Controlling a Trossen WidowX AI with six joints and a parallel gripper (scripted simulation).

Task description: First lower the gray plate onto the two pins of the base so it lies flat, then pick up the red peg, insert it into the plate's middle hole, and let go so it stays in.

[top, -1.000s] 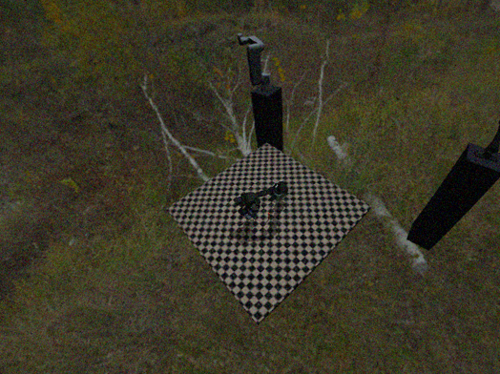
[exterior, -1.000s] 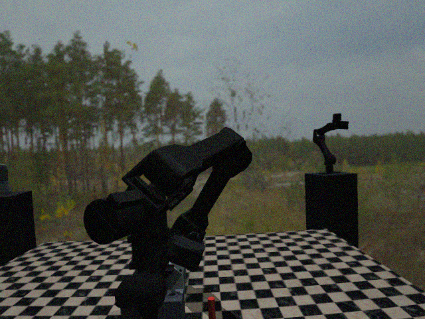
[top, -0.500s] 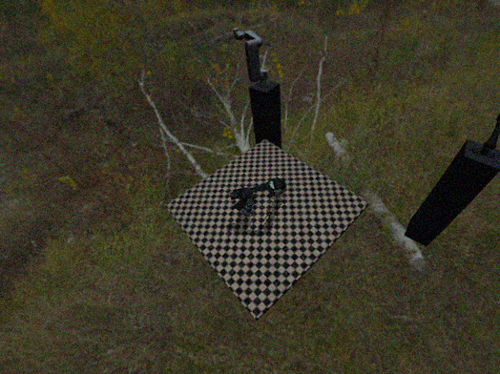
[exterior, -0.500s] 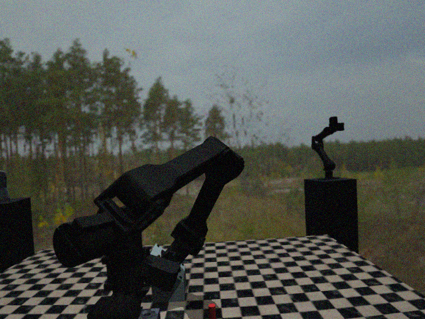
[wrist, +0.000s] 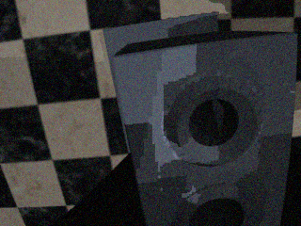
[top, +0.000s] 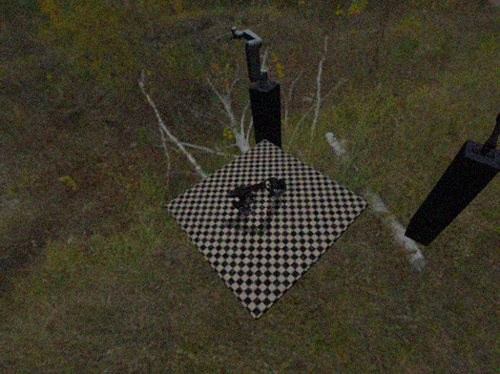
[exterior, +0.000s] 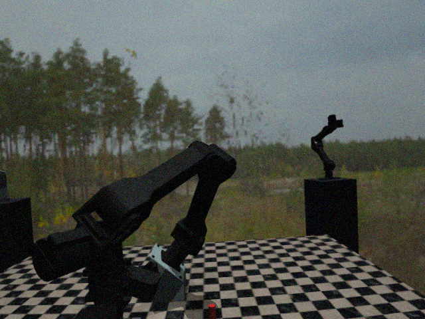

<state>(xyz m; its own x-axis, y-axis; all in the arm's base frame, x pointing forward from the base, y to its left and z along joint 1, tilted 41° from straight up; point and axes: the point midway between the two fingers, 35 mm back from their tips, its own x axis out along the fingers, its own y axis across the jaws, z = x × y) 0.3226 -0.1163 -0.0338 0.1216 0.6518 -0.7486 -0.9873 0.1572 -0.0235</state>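
My gripper tip is now 6 cm above the gray base. Also, from my gripper tip: gray plate 3 cm above; red peg 18 cm to the left, 7 cm behind, 2 cm below.
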